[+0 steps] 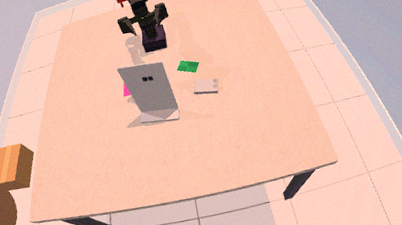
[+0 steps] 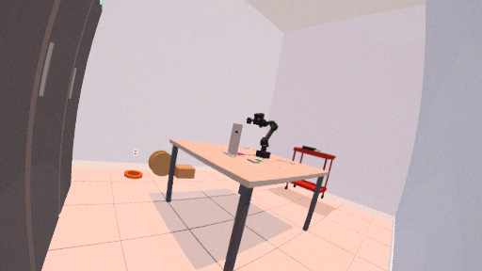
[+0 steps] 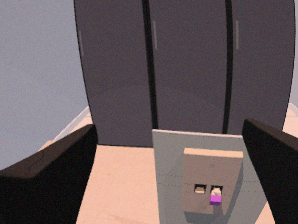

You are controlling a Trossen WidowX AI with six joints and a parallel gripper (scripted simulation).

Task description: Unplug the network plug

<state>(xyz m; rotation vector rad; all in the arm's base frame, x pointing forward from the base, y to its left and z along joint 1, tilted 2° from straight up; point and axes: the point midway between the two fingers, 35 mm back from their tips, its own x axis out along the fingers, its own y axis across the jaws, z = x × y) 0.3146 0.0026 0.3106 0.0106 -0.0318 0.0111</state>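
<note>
The network plug lies 7 cm ahead of my gripper tip, 6 cm to the right of it and 14 cm below it. The rest, counted from my gripper tip: green card (11 cm behind, 12 cm to the left, 37 cm below); pale flat block (4 cm ahead, 17 cm to the left, 36 cm below); upright panel (10 cm ahead, 6 cm to the right, 23 cm below).
</note>
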